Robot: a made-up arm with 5 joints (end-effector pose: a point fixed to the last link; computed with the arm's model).
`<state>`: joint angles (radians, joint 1 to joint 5).
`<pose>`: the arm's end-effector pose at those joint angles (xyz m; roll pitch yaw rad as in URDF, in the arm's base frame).
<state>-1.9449 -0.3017 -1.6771 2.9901 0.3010</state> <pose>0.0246 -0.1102 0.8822 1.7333 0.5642 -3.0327</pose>
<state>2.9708 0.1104 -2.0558 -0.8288 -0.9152</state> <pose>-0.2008 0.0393 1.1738 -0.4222 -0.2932 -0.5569</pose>
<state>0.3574 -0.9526 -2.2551 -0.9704 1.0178</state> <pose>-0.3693 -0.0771 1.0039 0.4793 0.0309 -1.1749</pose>
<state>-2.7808 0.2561 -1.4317 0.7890 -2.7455</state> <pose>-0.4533 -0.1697 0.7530 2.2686 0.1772 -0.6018</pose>
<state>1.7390 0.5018 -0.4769 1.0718 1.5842</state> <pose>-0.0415 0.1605 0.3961 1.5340 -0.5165 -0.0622</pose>
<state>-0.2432 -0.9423 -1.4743 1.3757 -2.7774</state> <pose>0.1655 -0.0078 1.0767 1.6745 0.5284 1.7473</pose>
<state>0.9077 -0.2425 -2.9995 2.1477 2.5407</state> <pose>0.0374 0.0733 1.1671 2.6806 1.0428 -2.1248</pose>
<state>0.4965 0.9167 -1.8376 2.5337 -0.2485</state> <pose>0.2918 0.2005 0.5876 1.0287 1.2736 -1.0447</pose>
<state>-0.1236 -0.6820 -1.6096 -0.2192 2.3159</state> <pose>0.0372 0.0493 1.2330 -0.7641 0.6505 -0.4775</pose>
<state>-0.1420 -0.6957 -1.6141 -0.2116 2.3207</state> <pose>0.0293 0.0502 1.2335 -0.7563 0.6415 -0.4873</pose>
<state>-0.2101 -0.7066 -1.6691 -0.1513 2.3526</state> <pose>0.0130 0.0532 1.2406 -0.7322 0.6421 -0.5149</pose>
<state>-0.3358 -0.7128 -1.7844 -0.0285 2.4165</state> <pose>-0.0126 0.0638 1.2529 -0.6880 0.6530 -0.5618</pose>
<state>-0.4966 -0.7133 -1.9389 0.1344 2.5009</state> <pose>-0.0405 0.0868 1.2642 -0.6285 0.6693 -0.6174</pose>
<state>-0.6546 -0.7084 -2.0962 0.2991 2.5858</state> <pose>-0.0603 0.1183 1.2697 -0.5656 0.6849 -0.6673</pose>
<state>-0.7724 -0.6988 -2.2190 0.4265 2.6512</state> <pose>-0.0680 0.1453 1.2706 -0.5141 0.6979 -0.6999</pose>
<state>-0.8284 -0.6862 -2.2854 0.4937 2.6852</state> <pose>-0.0680 0.1573 1.2709 -0.4853 0.7093 -0.7104</pose>
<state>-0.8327 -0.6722 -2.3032 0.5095 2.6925</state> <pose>-0.0652 0.1549 1.2727 -0.4774 0.7206 -0.7038</pose>
